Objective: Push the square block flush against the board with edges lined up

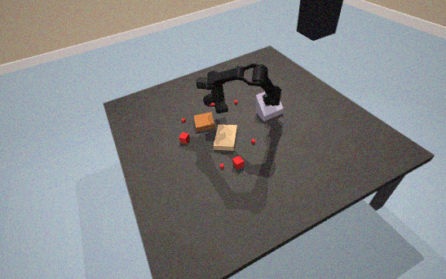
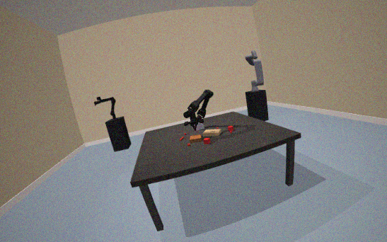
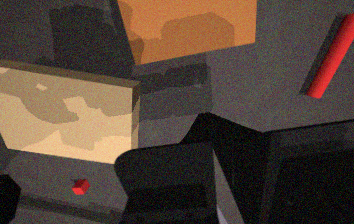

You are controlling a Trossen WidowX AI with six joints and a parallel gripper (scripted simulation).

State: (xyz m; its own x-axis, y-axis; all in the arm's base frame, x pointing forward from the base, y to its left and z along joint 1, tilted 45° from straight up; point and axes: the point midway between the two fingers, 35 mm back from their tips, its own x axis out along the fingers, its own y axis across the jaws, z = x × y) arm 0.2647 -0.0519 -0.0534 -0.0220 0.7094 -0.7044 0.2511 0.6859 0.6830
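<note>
The orange square block is 100 mm ahead of my gripper tip, 20 mm to the right of it and 40 mm below it. Round my gripper tip: tan board: 40 mm ahead, 150 mm to the left, 40 mm below.
</note>
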